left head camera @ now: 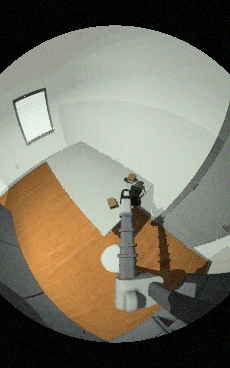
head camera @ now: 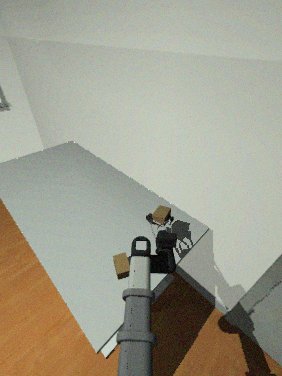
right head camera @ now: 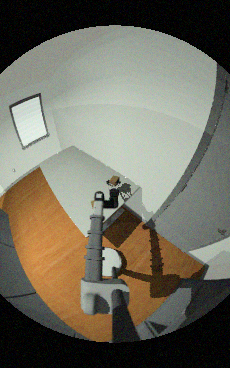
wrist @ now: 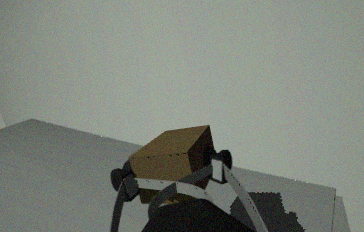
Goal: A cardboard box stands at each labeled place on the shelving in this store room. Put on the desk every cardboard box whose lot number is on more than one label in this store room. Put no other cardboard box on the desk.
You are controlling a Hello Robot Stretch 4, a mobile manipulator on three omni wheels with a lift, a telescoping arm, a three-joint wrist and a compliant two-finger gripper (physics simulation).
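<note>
My gripper is shut on a brown cardboard box, with a fingertip on each side of it. The held box is tilted and is above the grey desk, near its far right corner. The gripper's shadow falls on the desk top to its right. Another cardboard box stands on the desk, left of the arm; in the right head view the arm hides most of it. No lot number or label is readable.
A pale wall rises behind the desk. A grey panel-like surface stands to the right. A window is in the left wall. Wooden floor lies in front of the desk.
</note>
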